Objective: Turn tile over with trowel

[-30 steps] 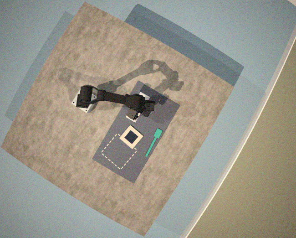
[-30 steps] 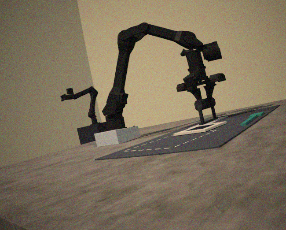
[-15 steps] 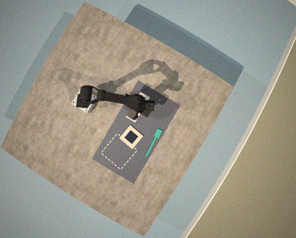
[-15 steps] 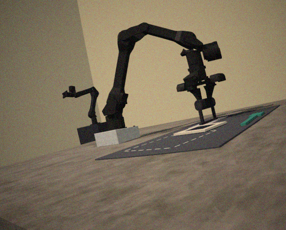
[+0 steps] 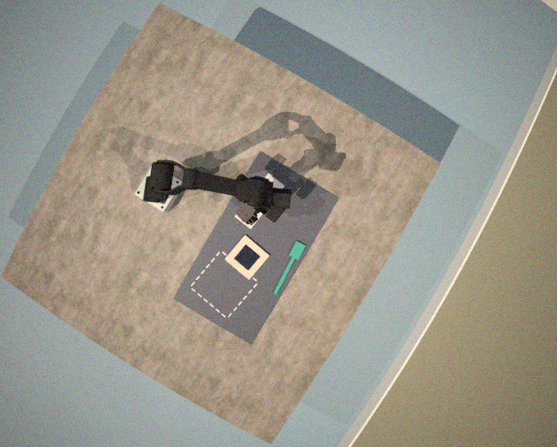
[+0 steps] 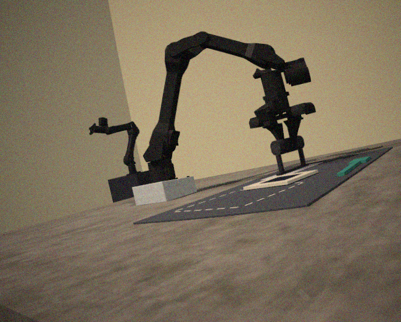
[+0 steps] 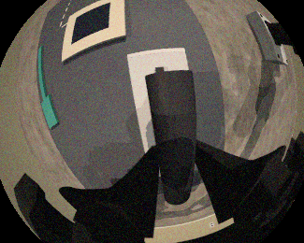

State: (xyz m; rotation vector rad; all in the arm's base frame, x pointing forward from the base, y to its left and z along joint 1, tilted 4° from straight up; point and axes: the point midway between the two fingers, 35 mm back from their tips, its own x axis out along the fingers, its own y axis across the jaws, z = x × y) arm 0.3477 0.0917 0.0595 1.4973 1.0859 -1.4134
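My gripper tip is 170 mm to the left of the dark mat, 80 mm above it and 40 mm short of it. From my gripper tip the other things lie so: tile: 210 mm to the right, 60 mm below, 30 mm ahead; then green trowel: 180 mm to the right, 180 mm ahead, 60 mm below.
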